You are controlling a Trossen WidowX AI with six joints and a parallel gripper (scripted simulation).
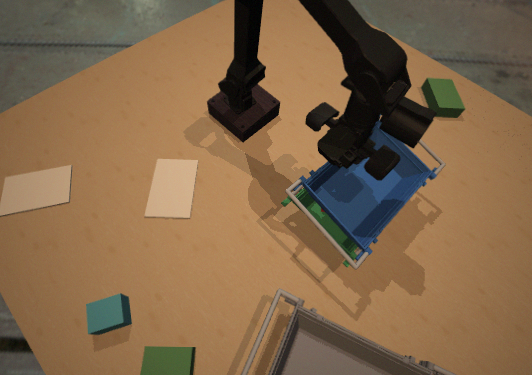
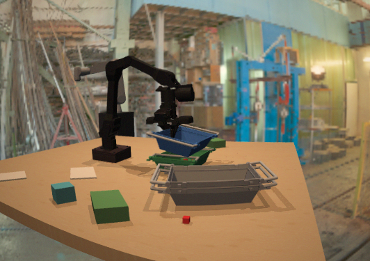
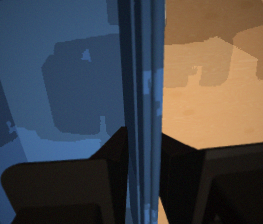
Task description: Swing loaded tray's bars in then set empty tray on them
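Right now my gripper tip is 70 mm short of the blue tray and 20 mm below it. From my gripper tip the other things lie so: teal block (60 mm behind, 530 mm to the right, 80 mm below).
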